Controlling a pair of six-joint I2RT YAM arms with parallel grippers.
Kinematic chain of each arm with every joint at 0, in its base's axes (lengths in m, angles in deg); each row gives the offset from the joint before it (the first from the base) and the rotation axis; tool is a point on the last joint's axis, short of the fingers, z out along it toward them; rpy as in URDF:
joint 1: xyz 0 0 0.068 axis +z
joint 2: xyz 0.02 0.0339 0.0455 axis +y
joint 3: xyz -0.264 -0.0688 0 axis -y
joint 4: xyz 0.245 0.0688 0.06 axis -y
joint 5: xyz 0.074 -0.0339 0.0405 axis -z
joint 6: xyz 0.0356 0 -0.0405 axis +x
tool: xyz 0 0 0 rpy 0 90 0
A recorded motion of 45 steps. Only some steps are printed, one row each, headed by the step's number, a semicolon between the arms.
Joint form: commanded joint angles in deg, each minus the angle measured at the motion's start. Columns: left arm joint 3, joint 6, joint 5, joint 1, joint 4, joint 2; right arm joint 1, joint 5, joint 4, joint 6, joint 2, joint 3.
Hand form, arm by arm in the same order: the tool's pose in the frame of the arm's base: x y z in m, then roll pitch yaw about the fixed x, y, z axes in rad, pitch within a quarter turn. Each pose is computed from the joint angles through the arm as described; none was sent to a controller.
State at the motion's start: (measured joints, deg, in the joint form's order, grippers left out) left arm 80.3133 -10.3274 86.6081 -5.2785 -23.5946 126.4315; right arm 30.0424 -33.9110 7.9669 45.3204 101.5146 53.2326
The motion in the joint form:
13: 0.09 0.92 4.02 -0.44 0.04 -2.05; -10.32 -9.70 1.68 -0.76 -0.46 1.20
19: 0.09 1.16 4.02 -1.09 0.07 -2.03; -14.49 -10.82 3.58 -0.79 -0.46 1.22
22: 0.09 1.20 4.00 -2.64 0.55 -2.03; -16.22 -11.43 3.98 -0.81 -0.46 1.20
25: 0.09 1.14 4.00 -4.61 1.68 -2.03; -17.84 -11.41 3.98 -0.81 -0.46 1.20
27: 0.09 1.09 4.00 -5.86 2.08 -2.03; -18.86 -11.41 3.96 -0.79 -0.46 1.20
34: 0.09 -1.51 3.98 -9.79 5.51 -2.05; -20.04 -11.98 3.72 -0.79 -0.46 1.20
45: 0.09 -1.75 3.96 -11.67 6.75 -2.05; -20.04 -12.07 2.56 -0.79 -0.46 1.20
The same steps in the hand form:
13: 0.4096 -0.0768 0.1364 -1.5604 0.2279 3.0399; 0.3327 0.1453 0.1757 2.0413 0.2818 2.9285
19: 0.4087 -0.0814 0.1363 -1.5604 0.2323 3.0286; 0.3438 0.1217 0.1788 2.0128 0.3048 2.8635
22: 0.4069 -0.0925 0.1365 -1.5607 0.2414 3.0017; 0.3473 0.1115 0.1794 2.0038 0.3076 2.8395
25: 0.4048 -0.1067 0.1371 -1.5608 0.2601 2.9673; 0.3504 0.1017 0.1794 2.0040 0.3077 2.8110
27: 0.4029 -0.1156 0.1373 -1.5608 0.2662 2.9454; 0.3521 0.0954 0.1794 2.0041 0.3071 2.7931
34: 0.3978 -0.1440 0.1394 -1.5614 0.2810 2.8764; 0.3535 0.0883 0.1792 2.0013 0.3006 2.7798
45: 0.3942 -0.1573 0.1401 -1.5617 0.2985 2.8436; 0.3523 0.0881 0.1776 2.0112 0.2827 2.7839

